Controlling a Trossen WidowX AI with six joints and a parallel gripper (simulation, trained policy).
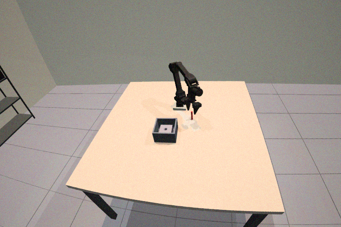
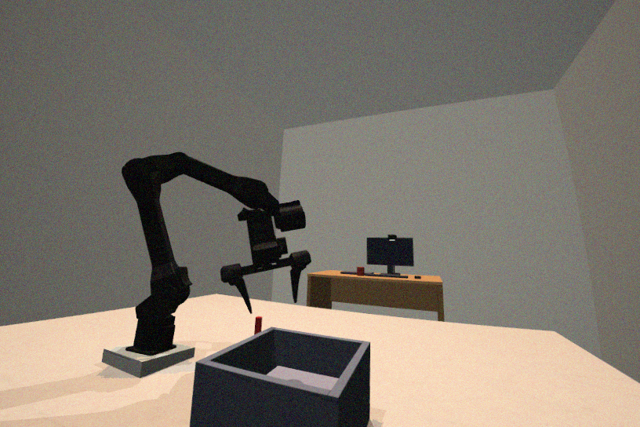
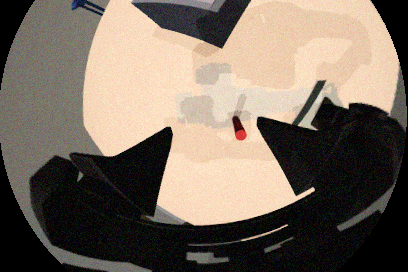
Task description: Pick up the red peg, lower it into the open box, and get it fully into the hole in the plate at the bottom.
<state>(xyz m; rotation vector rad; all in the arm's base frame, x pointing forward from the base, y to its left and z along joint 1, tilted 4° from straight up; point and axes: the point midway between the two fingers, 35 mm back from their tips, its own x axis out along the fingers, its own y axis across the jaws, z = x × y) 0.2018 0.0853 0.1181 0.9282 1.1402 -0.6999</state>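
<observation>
The red peg is 60 mm below my gripper tip and 30 mm behind it. From my gripper tip the other things lie so: light plate: 200 mm to the right, 120 mm ahead, 60 mm below; then dark grey box: 200 mm to the right, 120 mm ahead, 80 mm below.
</observation>
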